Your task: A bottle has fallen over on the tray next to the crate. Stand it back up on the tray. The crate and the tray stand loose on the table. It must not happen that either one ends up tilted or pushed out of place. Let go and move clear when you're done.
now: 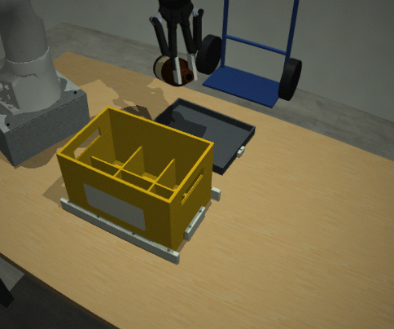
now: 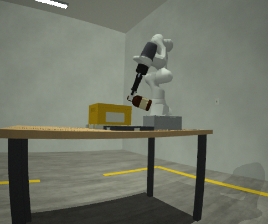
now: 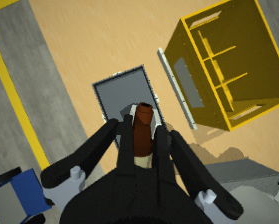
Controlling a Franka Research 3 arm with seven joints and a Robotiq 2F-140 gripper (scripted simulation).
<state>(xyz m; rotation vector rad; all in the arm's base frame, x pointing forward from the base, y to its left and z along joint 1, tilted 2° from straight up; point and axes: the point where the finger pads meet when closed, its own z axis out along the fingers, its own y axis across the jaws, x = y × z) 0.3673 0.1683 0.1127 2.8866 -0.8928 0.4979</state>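
Right now the bottle is 4 cm behind my hand, 2 cm to the left of it and 4 cm below it. From my hand the other things lie so: yellow crate: 3 cm ahead, 26 cm to the right, 13 cm below; then tray: 3 cm ahead, 2 cm to the left, 20 cm below.
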